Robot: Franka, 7 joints.
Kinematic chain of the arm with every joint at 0, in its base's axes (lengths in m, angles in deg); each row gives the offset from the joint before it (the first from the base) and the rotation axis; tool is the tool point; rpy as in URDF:
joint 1: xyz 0 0 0.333 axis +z
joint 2: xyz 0 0 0 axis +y
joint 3: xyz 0 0 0.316 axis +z
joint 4: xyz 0.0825 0 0 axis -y
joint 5: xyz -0.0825 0 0.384 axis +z
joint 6: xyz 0 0 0 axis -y
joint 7: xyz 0.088 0 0 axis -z
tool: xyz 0 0 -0.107 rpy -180 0 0
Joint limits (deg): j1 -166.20..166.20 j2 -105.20..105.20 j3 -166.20..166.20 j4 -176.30..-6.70 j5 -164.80..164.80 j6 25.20..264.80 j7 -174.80..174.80
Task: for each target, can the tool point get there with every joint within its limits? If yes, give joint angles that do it. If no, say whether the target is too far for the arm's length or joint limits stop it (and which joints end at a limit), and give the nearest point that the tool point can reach.
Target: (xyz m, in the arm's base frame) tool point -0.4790 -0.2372 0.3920
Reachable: yes | joints 103.77 -16.38 93.81 -120.61 49.58 105.79 57.86
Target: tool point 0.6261 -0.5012 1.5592
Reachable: no: too far | nearest point 0.3666 -0.2935 1.0510 | short by 0.607 m
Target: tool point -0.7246 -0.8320 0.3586
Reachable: no: too far | nearest point -0.5633 -0.6468 0.3529 | short by 0.246 m
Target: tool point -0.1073 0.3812 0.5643
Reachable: yes | joints 19.60 -83.80 46.60 -140.30 -92.76 188.22 -65.08
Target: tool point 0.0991 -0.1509 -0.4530
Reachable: no: joint limits stop it (at a limit: joint 2) | nearest point 0.1081 -0.1646 -0.3537 | short by 0.101 m
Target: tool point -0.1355 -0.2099 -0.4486
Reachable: no: joint limits stop it (at a limit: joint 2) | nearest point -0.1381 -0.2139 -0.3600 | short by 0.089 m
